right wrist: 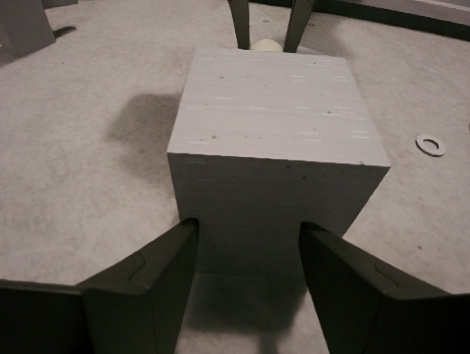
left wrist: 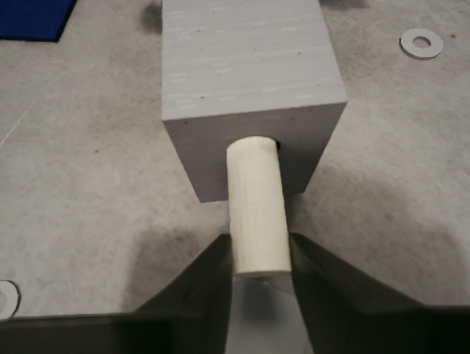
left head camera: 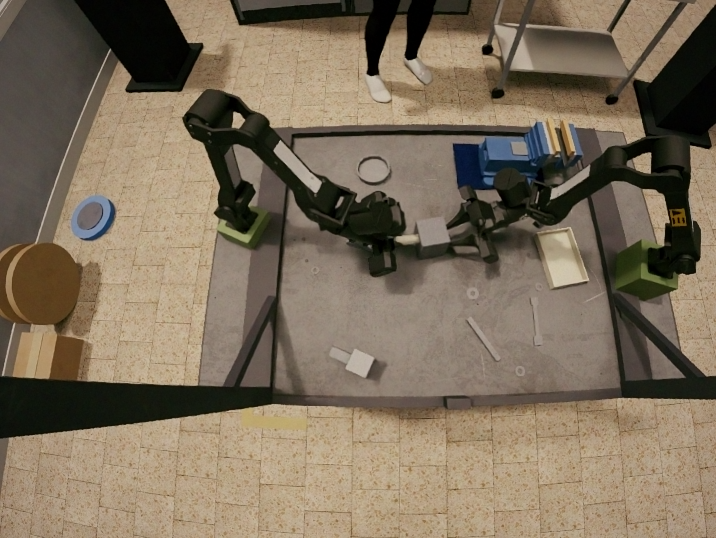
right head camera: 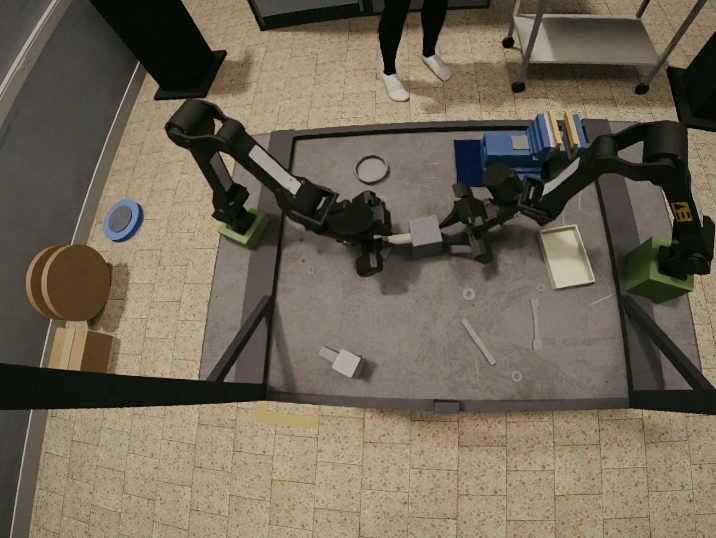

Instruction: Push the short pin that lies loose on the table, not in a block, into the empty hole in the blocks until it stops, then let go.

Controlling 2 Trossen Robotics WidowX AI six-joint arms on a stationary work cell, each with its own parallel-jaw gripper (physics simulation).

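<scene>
The cream round pin lies level between my left gripper and a grey block. Its far end is at the hole in the block's face, with a dark sliver of hole at its right in the left wrist view; how deep it sits is hidden. My left gripper is shut on the pin near its near end. My right gripper is open and empty, its fingertips at the block's opposite face. Another grey block with a grey pin sticking out stands at lower left.
A cream tray lies right of the right gripper. A blue machine stands at the back right. A grey ring lies at the back. A flat bar, washers and a dumbbell-shaped strip lie at lower right.
</scene>
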